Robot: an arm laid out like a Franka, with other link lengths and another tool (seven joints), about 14 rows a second.
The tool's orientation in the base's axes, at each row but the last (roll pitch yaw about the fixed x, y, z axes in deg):
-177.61, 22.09, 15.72
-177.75, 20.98, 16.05
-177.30, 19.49, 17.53
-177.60, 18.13, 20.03
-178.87, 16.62, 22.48
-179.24, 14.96, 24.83
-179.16, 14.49, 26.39
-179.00, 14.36, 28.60
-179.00, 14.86, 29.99
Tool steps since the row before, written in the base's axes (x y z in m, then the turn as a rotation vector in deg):
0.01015, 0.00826, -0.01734, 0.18, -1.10, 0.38
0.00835, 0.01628, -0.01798, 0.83, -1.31, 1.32
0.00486, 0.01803, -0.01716, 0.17, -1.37, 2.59
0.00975, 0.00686, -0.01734, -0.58, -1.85, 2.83
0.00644, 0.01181, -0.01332, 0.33, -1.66, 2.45
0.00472, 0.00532, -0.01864, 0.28, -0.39, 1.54
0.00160, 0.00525, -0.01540, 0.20, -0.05, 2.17
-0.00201, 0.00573, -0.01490, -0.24, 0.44, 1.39
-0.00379, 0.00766, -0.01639, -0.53, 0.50, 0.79
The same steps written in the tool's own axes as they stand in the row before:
0.01765, -0.00471, 0.01176, -0.26, 1.09, -0.35
0.01813, -0.01284, 0.01282, -0.07, 1.43, -1.45
0.01521, -0.01511, 0.01355, -1.10, 1.24, -2.42
0.01633, -0.00256, 0.01302, -2.00, 1.44, -2.39
0.01384, -0.00826, 0.00993, -1.02, 1.62, -2.29
0.01111, -0.00263, 0.01636, -0.31, 0.45, -1.52
0.00750, -0.00379, 0.01402, -0.39, 0.10, -2.14
0.00464, -0.00574, 0.01429, -0.34, -0.52, -1.34
0.00473, -0.00825, 0.01585, -0.40, -0.71, -0.70

